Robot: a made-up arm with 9 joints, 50 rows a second.
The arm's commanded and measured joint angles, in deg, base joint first. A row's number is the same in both.
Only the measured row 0 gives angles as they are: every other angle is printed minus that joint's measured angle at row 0.
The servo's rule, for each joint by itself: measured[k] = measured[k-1] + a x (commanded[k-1-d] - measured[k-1]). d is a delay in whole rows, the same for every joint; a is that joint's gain. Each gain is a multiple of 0.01, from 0.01 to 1. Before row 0 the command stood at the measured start. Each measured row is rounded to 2 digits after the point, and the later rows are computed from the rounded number. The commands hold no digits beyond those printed.
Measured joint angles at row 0:
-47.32 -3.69 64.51 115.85 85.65 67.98 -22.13 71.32 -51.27
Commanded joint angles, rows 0 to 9:
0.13 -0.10 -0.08 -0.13 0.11 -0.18 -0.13 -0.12 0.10
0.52 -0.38 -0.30 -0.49 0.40 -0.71 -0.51 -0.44 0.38
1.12 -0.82 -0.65 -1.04 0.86 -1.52 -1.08 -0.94 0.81
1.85 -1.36 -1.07 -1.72 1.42 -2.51 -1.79 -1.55 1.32
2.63 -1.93 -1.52 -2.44 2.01 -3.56 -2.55 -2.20 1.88
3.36 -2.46 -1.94 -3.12 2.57 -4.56 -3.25 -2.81 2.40
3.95 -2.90 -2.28 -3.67 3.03 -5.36 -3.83 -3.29 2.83
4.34 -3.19 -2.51 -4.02 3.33 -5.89 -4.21 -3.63 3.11
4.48 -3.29 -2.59 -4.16 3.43 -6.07 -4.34 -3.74 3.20
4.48 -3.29 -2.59 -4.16 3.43 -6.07 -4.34 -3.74 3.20
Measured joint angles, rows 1 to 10:
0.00 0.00 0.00 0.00 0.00 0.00 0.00 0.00 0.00
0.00 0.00 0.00 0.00 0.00 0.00 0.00 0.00 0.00
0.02 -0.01 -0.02 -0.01 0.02 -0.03 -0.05 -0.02 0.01
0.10 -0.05 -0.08 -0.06 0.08 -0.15 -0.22 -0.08 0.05
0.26 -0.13 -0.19 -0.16 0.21 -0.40 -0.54 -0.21 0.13
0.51 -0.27 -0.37 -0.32 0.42 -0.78 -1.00 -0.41 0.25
0.85 -0.45 -0.60 -0.53 0.69 -1.28 -1.57 -0.68 0.41
1.25 -0.67 -0.87 -0.79 1.01 -1.87 -2.19 -1.00 0.61
1.68 -0.92 -1.15 -1.08 1.35 -2.50 -2.80 -1.34 0.83
2.11 -1.17 -1.42 -1.37 1.69 -3.11 -3.32 -1.68 1.06
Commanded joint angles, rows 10 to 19:
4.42 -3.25 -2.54 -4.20 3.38 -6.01 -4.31 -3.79 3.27
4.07 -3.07 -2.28 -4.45 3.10 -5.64 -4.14 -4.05 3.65
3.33 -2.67 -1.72 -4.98 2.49 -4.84 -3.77 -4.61 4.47
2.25 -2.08 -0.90 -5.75 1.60 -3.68 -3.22 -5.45 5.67
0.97 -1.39 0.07 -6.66 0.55 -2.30 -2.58 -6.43 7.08
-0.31 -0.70 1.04 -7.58 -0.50 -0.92 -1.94 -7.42 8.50
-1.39 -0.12 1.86 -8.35 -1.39 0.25 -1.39 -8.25 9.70
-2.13 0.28 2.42 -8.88 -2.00 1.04 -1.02 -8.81 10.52
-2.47 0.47 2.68 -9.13 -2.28 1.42 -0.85 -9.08 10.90
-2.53 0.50 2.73 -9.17 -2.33 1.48 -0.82 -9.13 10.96
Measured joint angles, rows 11 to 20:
2.49 -1.40 -1.65 -1.65 1.99 -3.64 -3.70 -1.99 1.27
2.81 -1.61 -1.84 -1.90 2.23 -4.08 -3.94 -2.25 1.46
3.07 -1.79 -1.98 -2.13 2.43 -4.43 -4.08 -2.48 1.64
3.23 -1.93 -2.04 -2.36 2.54 -4.65 -4.10 -2.72 1.84
3.25 -2.01 -1.98 -2.62 2.53 -4.68 -3.98 -3.00 2.10
3.09 -2.02 -1.76 -2.93 2.37 -4.50 -3.70 -3.37 2.46
2.75 -1.95 -1.39 -3.30 2.06 -4.10 -3.29 -3.83 2.92
2.26 -1.81 -0.90 -3.73 1.62 -3.53 -2.79 -4.37 3.48
1.68 -1.62 -0.35 -4.19 1.11 -2.85 -2.27 -4.95 4.10
1.07 -1.41 0.20 -4.66 0.58 -2.15 -1.81 -5.53 4.74

